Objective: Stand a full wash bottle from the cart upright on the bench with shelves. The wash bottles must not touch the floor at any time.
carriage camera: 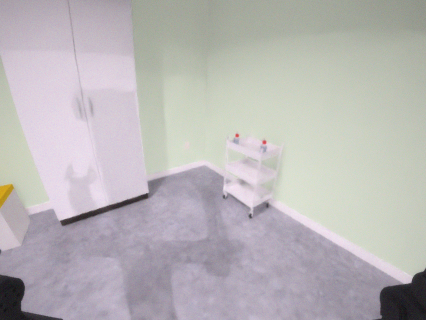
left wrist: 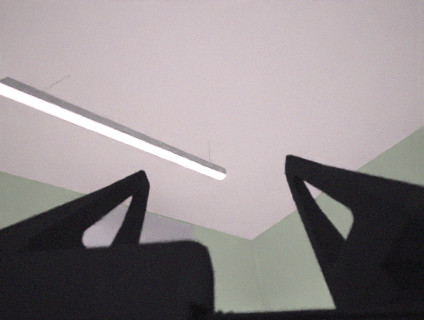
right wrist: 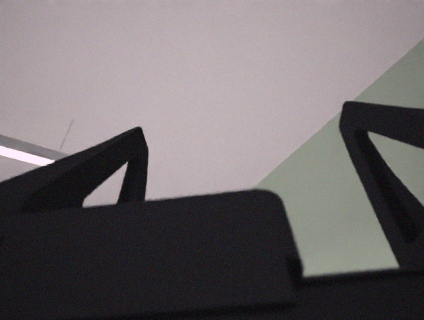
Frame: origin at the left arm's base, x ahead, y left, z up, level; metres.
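Seen in the pictures: left gripper, fingertip midpoint: [left wrist: 214,170]; right gripper, fingertip midpoint: [right wrist: 241,126].
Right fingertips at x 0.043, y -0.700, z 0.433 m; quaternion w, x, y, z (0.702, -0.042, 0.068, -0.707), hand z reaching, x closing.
A point is followed by its place in that frame.
A white three-tier cart [carriage camera: 254,154] {y -0.753, x 1.362, z -0.147 m} stands across the room against the right wall in the carriage view. Two small wash bottles with red caps stand upright on its top tier: one bottle [carriage camera: 236,139] {y -0.616, x 1.617, z -0.088 m} at the left, one bottle [carriage camera: 263,146] {y -0.842, x 1.414, z -0.085 m} at the front right. A pale, see-through shape lies between them, too faint to tell. How full the bottles are is too small to tell. My left gripper [left wrist: 214,170] {y -0.001, x 0.039, z 0.436 m} is open and empty, pointing up at the ceiling. My right gripper [right wrist: 241,126] {y -0.700, x 0.043, z 0.434 m} is open and empty, also facing the ceiling. Both are far from the cart. The bench with shelves does not show.
A tall white two-door cabinet [carriage camera: 100,115] {y 0.614, x 1.359, z 0.173 m} stands at the left against the back wall. A white box-like unit with a yellow top [carriage camera: 5,193] {y 1.413, x 0.925, z -0.405 m} is at the left edge. A ceiling lamp [left wrist: 115,131] {y 0.560, x 0.440, z 1.232 m} [right wrist: 25,152] {y 0.172, x 0.731, z 1.234 m} hangs overhead. Grey floor [carriage camera: 200,280] {y -0.310, x 0.635, z -0.846 m} lies between me and the cart.
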